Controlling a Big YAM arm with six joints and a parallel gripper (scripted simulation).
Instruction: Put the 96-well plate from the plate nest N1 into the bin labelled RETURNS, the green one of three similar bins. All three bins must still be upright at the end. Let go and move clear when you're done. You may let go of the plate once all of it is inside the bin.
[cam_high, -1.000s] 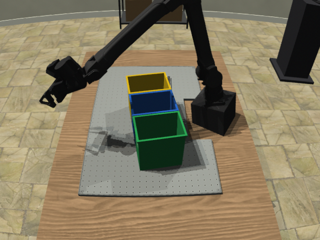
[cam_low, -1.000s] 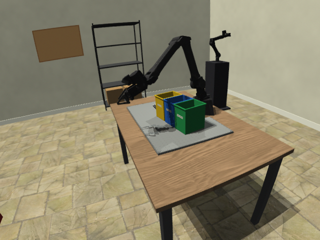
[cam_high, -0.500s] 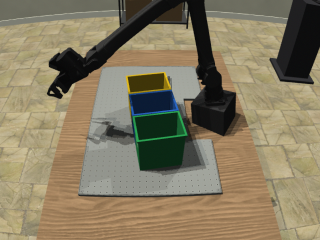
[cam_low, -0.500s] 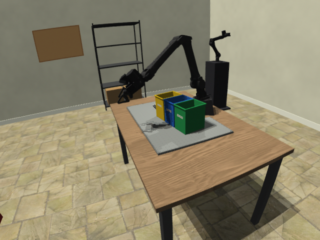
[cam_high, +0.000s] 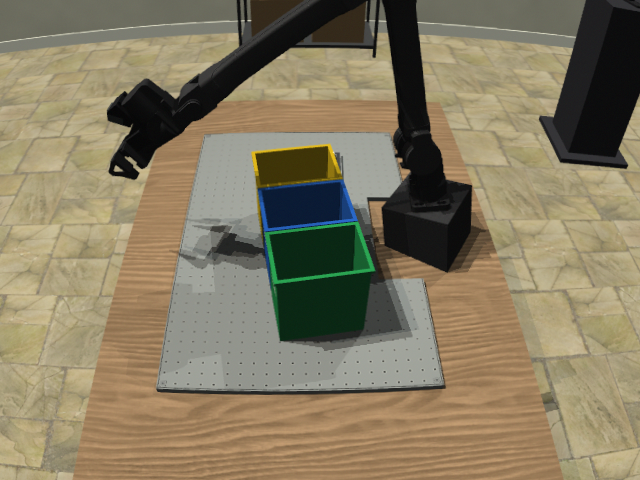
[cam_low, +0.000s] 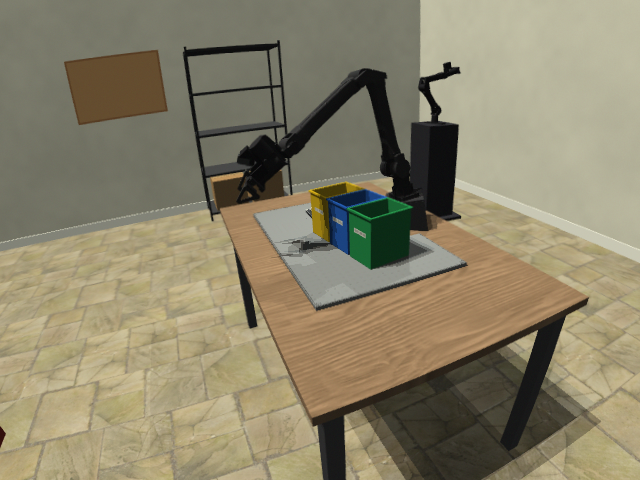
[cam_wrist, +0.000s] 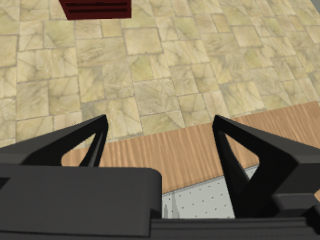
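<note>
Now: hand 40 cm past the 96-well plate, 27 cm to the left of it and 21 cm above it. Round my hand: yellow bin: 37 cm behind, 5 cm to the right, 14 cm below; then green bin: 43 cm behind, 21 cm to the left, 14 cm below; then blue bin: 40 cm behind, 8 cm to the left, 14 cm below.
</note>
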